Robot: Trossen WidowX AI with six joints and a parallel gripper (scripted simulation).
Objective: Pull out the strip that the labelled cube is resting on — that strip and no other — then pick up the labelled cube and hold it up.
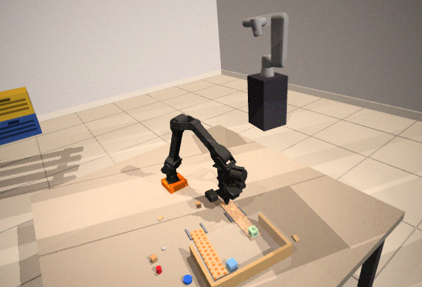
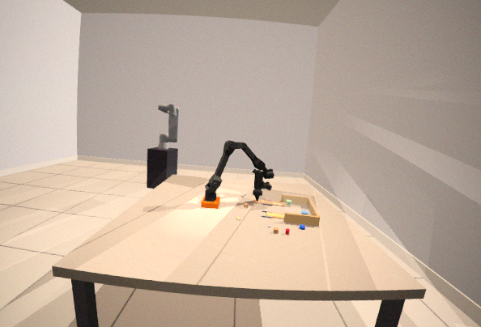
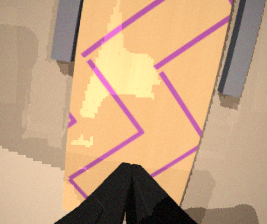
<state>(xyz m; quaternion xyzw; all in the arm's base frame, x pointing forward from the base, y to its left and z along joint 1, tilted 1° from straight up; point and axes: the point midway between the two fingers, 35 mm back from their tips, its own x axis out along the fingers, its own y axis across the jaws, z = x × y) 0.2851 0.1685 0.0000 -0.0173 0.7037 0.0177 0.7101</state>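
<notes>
My gripper tip is 100 mm short of the zigzag strip and 10 mm to the right of it. Round my gripper tip: blue disc: 300 mm to the right, 270 mm ahead; red cylinder: 380 mm to the right, 190 mm ahead, 10 mm above.
</notes>
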